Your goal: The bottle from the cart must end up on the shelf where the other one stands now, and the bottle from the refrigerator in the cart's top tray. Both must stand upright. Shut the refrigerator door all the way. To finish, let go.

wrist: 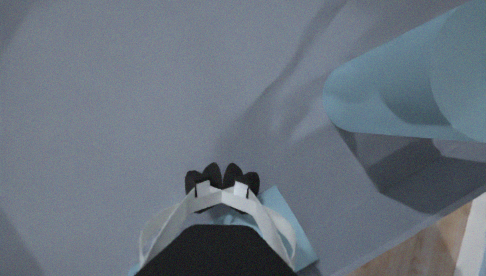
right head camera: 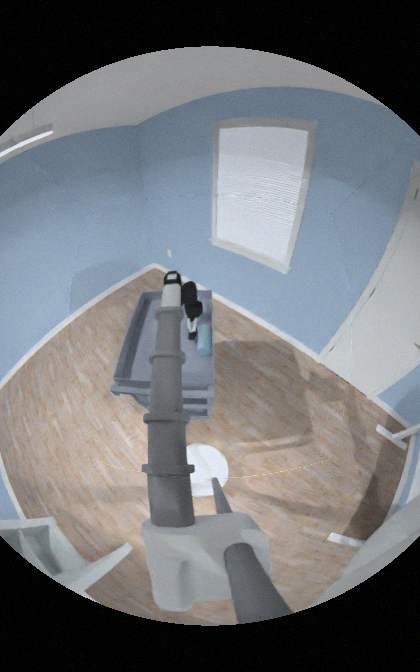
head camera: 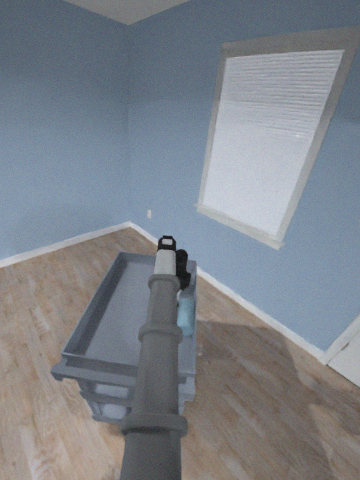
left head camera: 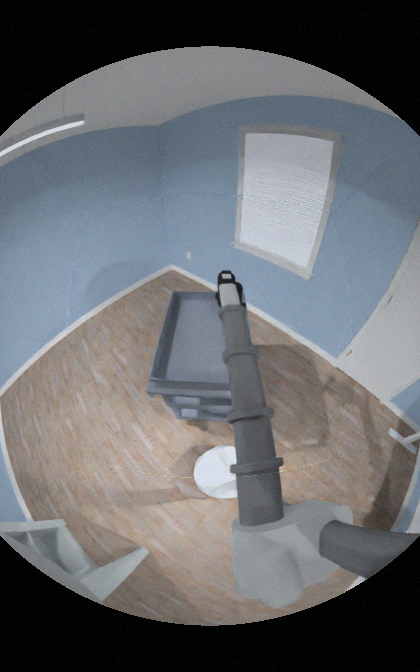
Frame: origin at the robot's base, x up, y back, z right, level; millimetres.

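Seen in the pictures: gripper, fingertip midpoint: (wrist: 222, 178).
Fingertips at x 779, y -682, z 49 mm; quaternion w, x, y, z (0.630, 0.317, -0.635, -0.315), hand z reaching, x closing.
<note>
A point is followed by its place in that frame.
The grey cart (head camera: 90, 369) {x 758, y -426, z -239 mm} (left head camera: 190, 388) (right head camera: 131, 389) stands ahead, its top tray floor (wrist: 125, 100) {x 767, y -648, z -64 mm} filling much of the wrist view. A light-blue bottle (head camera: 186, 317) (right head camera: 204, 340) (wrist: 400, 85) stands upright in the tray beside its right edge. My gripper (right head camera: 192, 335) (wrist: 222, 178) {x 779, y -682, z 49 mm} is over the tray, left of the bottle and apart from it. Its fingertips are together, with nothing seen between them. A flat-looking light-blue piece (wrist: 291, 225) shows under the gripper, mostly hidden by it. The shelf and the second bottle cannot be made out.
A pale open unit (left head camera: 50, 542) (right head camera: 35, 542), possibly the refrigerator, has a panel swung out at the lower left. A white round object (left head camera: 215, 472) (right head camera: 212, 470) is near the cart. The window wall is behind the cart; a white door (left head camera: 382, 335) (right head camera: 380, 320) is at the right.
</note>
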